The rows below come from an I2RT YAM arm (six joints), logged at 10 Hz.
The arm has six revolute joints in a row. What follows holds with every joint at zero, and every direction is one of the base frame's.
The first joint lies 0.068 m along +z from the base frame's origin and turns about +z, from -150 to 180 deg.
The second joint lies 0.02 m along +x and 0.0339 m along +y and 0.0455 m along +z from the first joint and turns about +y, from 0 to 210 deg.
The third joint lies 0.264 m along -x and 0.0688 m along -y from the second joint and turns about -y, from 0 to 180 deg.
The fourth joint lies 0.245 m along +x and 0.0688 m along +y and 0.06 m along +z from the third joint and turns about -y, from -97 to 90 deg.
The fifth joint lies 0.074 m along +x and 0.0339 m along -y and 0.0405 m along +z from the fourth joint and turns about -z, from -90 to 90 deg.
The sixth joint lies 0.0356 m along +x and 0.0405 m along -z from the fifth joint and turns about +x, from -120 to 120 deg.
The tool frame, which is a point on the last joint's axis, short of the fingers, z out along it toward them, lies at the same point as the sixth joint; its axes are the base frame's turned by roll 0, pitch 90 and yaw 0 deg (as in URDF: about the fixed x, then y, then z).
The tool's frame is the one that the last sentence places.
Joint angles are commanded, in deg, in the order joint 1, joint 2, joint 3, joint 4, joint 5, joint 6. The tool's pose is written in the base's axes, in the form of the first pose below.
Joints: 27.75, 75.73, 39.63, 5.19, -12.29, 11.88
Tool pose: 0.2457 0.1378 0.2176 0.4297 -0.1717 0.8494 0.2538
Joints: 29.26, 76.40, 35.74, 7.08, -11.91, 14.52
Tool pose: 0.2350 0.1401 0.1958 0.4022 -0.1611 0.8629 0.2601
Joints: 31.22, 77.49, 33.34, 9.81, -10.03, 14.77
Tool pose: 0.2281 0.1455 0.1821 0.3979 -0.1664 0.8661 0.2528
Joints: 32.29, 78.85, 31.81, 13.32, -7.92, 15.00
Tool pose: 0.2262 0.1488 0.1735 0.4066 -0.1644 0.8648 0.2445
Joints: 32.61, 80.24, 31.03, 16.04, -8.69, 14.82
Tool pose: 0.2263 0.1512 0.1676 0.4076 -0.1712 0.8609 0.2518
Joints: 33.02, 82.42, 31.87, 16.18, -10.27, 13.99
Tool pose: 0.2289 0.1564 0.1626 0.3946 -0.1868 0.8619 0.2579
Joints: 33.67, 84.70, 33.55, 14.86, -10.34, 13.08
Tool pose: 0.2327 0.1627 0.1587 0.3811 -0.1988 0.8669 0.2523
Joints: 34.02, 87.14, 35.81, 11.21, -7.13, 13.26
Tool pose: 0.2382 0.1661 0.1529 0.3629 -0.1888 0.8855 0.2204
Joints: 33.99, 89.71, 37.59, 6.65, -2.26, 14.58
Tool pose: 0.2424 0.1651 0.1428 0.3378 -0.1633 0.9108 0.1724
